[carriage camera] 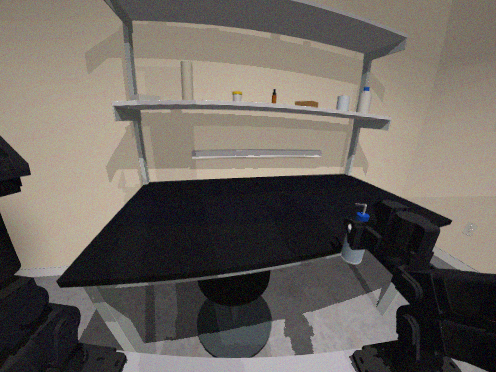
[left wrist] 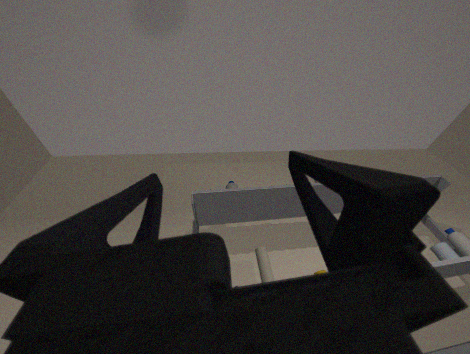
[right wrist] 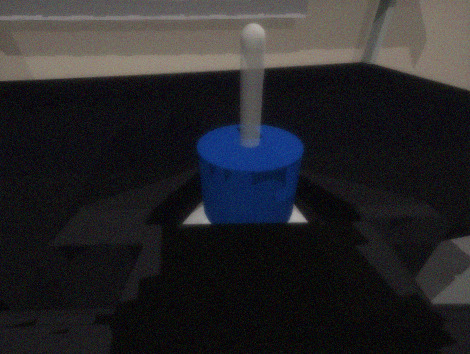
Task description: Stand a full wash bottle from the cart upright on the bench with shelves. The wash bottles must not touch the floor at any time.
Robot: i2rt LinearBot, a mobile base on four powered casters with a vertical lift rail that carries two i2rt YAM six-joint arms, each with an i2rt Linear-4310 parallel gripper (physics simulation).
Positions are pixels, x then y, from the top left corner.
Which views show my right gripper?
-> The carriage camera view and the right wrist view only.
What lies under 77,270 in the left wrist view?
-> My left gripper.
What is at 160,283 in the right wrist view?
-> My right gripper.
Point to a bench with shelves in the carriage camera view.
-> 169,232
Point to a bench with shelves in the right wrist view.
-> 77,140
